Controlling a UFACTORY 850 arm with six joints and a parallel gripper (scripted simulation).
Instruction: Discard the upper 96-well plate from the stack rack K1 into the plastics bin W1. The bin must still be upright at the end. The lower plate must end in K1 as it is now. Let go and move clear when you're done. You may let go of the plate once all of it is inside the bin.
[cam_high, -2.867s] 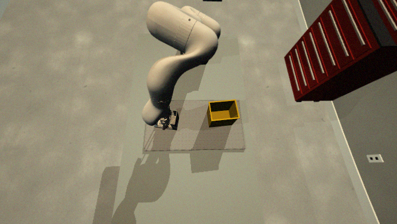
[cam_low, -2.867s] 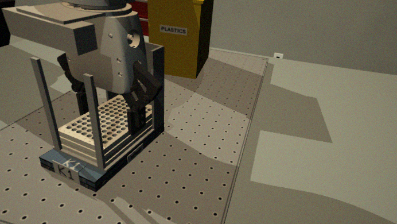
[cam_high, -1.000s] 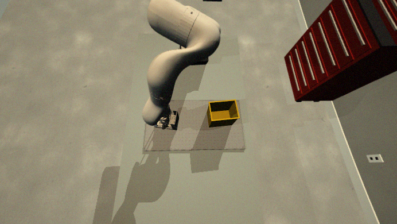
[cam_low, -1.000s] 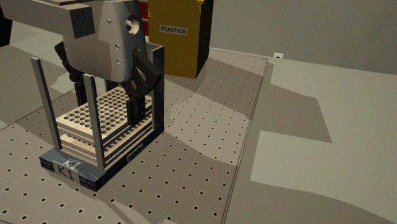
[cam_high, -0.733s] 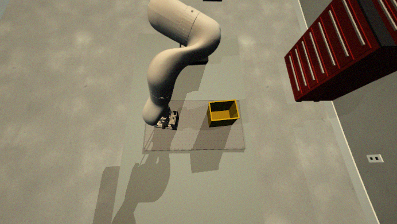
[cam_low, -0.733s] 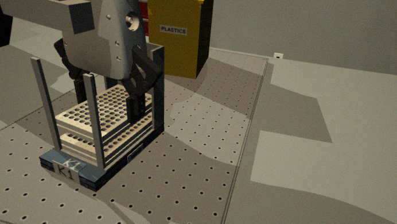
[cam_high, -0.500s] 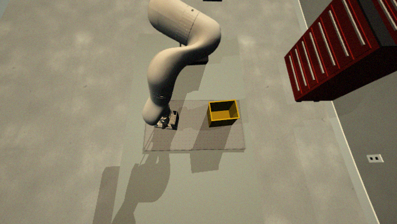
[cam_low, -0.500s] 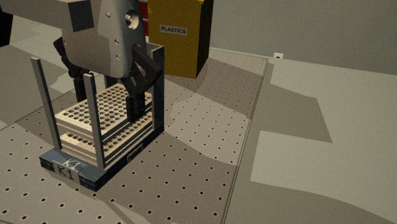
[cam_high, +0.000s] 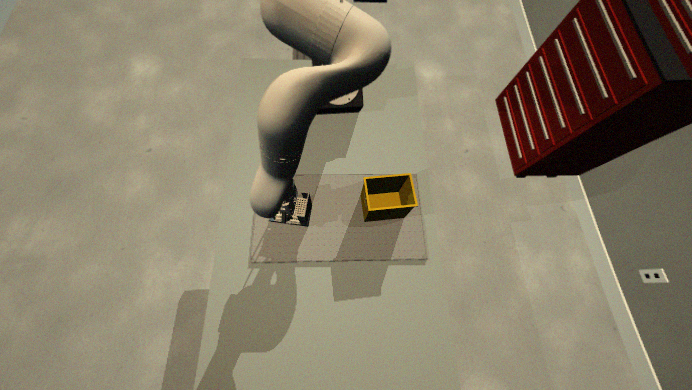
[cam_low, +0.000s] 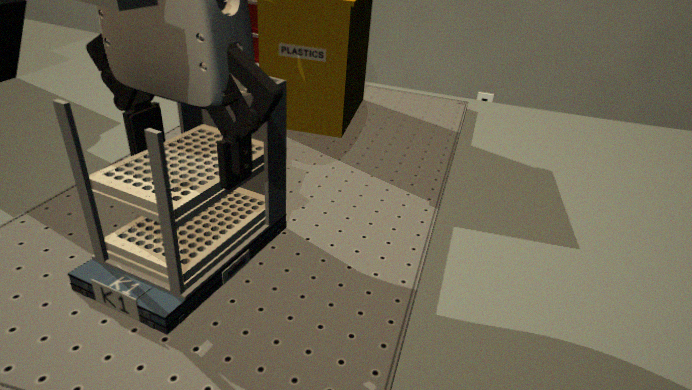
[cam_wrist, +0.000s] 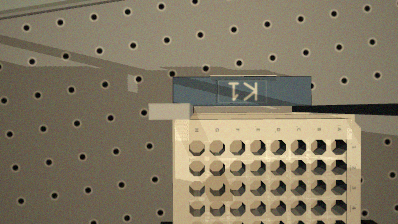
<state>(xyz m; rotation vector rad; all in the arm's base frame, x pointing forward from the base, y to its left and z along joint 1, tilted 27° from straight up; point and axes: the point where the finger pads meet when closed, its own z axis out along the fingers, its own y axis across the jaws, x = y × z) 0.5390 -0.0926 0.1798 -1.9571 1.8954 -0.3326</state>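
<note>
Now: hand 70 mm to the right of the back wall and 10 mm above it. Also, from my hand: 96-well plate: 10 mm below; yellow plastics bin W1: 110 mm behind, 360 mm to the left, 10 mm below.
</note>
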